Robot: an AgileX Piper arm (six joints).
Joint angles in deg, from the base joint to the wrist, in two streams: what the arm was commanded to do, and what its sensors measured. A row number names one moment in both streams.
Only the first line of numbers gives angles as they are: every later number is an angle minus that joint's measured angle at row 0.
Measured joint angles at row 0: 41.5 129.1 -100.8 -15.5 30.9 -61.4
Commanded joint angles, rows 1 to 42: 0.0 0.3 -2.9 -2.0 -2.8 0.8; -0.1 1.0 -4.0 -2.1 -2.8 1.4; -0.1 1.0 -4.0 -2.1 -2.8 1.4; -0.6 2.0 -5.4 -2.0 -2.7 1.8; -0.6 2.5 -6.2 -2.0 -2.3 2.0; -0.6 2.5 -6.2 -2.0 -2.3 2.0; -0.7 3.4 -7.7 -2.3 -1.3 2.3; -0.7 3.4 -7.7 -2.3 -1.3 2.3; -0.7 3.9 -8.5 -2.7 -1.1 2.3; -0.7 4.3 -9.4 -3.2 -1.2 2.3; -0.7 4.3 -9.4 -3.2 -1.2 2.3; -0.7 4.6 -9.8 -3.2 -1.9 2.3; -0.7 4.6 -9.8 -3.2 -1.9 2.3; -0.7 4.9 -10.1 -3.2 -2.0 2.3; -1.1 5.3 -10.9 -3.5 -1.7 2.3; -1.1 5.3 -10.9 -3.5 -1.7 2.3; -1.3 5.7 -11.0 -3.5 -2.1 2.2; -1.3 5.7 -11.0 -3.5 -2.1 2.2; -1.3 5.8 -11.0 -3.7 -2.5 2.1; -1.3 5.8 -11.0 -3.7 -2.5 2.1; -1.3 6.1 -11.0 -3.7 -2.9 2.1; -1.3 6.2 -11.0 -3.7 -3.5 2.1; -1.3 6.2 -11.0 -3.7 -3.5 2.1; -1.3 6.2 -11.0 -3.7 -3.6 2.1; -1.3 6.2 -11.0 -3.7 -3.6 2.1; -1.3 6.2 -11.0 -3.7 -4.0 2.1; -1.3 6.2 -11.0 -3.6 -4.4 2.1; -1.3 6.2 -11.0 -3.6 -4.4 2.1; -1.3 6.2 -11.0 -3.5 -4.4 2.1; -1.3 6.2 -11.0 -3.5 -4.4 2.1; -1.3 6.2 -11.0 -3.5 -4.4 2.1; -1.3 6.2 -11.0 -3.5 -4.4 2.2; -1.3 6.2 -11.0 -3.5 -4.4 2.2; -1.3 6.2 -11.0 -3.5 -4.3 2.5; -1.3 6.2 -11.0 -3.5 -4.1 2.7; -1.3 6.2 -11.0 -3.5 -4.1 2.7; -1.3 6.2 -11.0 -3.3 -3.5 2.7; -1.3 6.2 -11.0 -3.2 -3.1 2.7; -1.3 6.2 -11.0 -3.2 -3.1 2.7; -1.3 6.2 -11.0 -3.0 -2.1 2.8; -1.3 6.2 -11.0 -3.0 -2.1 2.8; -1.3 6.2 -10.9 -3.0 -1.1 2.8
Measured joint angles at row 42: -1.3 7.0 -10.6 -2.9 -2.8 2.0
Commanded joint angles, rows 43 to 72: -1.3 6.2 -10.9 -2.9 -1.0 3.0; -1.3 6.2 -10.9 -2.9 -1.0 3.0; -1.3 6.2 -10.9 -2.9 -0.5 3.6; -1.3 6.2 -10.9 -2.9 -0.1 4.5; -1.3 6.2 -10.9 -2.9 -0.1 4.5; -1.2 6.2 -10.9 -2.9 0.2 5.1; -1.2 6.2 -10.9 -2.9 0.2 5.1; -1.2 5.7 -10.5 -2.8 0.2 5.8; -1.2 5.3 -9.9 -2.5 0.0 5.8; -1.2 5.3 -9.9 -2.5 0.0 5.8; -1.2 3.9 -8.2 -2.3 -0.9 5.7; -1.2 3.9 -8.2 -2.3 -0.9 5.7; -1.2 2.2 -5.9 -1.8 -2.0 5.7; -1.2 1.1 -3.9 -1.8 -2.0 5.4; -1.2 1.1 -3.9 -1.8 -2.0 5.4; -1.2 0.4 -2.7 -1.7 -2.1 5.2; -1.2 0.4 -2.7 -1.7 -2.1 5.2; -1.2 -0.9 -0.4 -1.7 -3.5 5.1; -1.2 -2.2 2.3 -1.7 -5.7 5.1; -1.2 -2.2 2.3 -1.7 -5.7 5.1; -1.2 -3.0 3.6 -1.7 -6.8 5.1; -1.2 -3.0 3.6 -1.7 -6.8 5.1; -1.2 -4.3 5.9 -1.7 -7.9 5.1; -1.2 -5.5 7.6 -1.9 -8.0 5.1; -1.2 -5.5 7.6 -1.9 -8.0 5.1; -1.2 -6.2 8.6 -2.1 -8.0 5.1; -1.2 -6.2 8.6 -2.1 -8.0 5.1; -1.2 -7.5 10.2 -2.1 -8.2 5.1; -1.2 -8.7 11.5 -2.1 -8.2 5.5; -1.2 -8.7 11.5 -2.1 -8.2 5.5
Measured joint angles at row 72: -1.3 -6.5 9.8 -1.9 -7.5 4.8
